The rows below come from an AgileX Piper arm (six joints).
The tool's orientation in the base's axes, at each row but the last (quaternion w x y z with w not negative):
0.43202 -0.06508 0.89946 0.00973
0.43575 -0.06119 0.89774 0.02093
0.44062 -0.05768 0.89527 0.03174
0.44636 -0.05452 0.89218 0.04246
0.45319 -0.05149 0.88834 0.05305
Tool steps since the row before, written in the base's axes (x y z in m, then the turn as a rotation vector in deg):
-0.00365 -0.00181 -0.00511 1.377 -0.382 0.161
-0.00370 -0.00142 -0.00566 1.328 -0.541 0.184
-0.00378 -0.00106 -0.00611 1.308 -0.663 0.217
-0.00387 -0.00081 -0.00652 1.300 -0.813 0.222
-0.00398 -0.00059 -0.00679 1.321 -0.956 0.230
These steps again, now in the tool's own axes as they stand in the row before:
0.00643 -0.00114 0.00024 -0.935 -0.558 0.939
0.00684 -0.00084 0.00049 -0.909 -0.709 0.872
0.00721 -0.00059 0.00064 -0.913 -0.828 0.823
0.00758 -0.00046 0.00073 -0.904 -0.975 0.795
0.00785 -0.00035 0.00070 -0.916 -1.119 0.787

